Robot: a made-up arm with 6 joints. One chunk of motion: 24 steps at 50 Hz.
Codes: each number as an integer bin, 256 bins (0 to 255) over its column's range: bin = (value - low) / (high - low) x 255, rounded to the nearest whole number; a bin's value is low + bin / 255 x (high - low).
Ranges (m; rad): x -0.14..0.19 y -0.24..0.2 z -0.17..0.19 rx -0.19..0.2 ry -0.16..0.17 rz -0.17..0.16
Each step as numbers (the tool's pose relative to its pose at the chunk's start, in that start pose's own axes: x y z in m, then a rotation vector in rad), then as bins.
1 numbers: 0.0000 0.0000 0.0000 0.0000 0.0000 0.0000
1 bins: 108 139 120 124 124 131
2 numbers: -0.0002 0.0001 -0.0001 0.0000 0.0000 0.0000
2 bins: 108 139 120 124 124 131
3 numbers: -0.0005 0.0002 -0.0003 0.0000 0.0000 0.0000
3 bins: 108 139 120 124 124 131
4 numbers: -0.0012 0.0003 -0.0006 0.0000 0.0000 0.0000
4 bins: 107 139 120 124 124 131
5 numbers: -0.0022 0.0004 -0.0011 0.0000 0.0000 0.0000
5 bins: 106 139 120 124 124 131
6 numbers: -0.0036 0.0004 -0.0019 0.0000 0.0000 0.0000
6 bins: 105 139 119 124 124 131
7 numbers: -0.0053 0.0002 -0.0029 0.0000 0.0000 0.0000
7 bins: 104 139 118 124 124 131
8 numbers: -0.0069 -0.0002 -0.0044 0.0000 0.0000 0.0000
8 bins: 103 139 117 124 124 131
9 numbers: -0.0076 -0.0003 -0.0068 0.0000 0.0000 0.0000
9 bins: 102 139 116 124 124 131
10 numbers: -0.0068 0.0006 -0.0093 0.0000 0.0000 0.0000
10 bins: 103 139 114 124 124 131
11 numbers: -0.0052 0.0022 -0.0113 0.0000 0.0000 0.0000
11 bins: 104 140 112 124 124 131
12 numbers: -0.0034 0.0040 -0.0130 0.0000 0.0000 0.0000
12 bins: 106 141 111 124 124 131
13 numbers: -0.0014 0.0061 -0.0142 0.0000 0.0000 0.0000
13 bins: 107 143 110 124 124 131
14 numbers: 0.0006 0.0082 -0.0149 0.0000 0.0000 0.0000
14 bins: 109 144 110 124 124 131
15 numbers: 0.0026 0.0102 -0.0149 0.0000 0.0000 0.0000
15 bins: 110 145 110 124 124 131
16 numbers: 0.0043 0.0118 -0.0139 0.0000 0.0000 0.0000
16 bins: 112 146 111 124 124 131
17 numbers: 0.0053 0.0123 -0.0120 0.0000 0.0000 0.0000
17 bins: 112 146 112 124 124 131
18 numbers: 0.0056 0.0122 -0.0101 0.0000 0.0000 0.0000
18 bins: 113 146 113 124 124 131
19 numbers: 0.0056 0.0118 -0.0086 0.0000 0.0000 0.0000
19 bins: 113 146 114 124 124 131
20 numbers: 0.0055 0.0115 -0.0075 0.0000 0.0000 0.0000
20 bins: 112 146 115 124 124 131
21 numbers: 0.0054 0.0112 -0.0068 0.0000 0.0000 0.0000
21 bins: 112 146 116 124 124 131
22 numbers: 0.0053 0.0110 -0.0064 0.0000 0.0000 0.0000
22 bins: 112 145 116 124 124 131
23 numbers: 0.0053 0.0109 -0.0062 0.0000 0.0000 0.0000
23 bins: 112 145 116 124 124 131
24 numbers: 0.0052 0.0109 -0.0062 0.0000 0.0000 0.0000
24 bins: 112 145 116 124 124 131
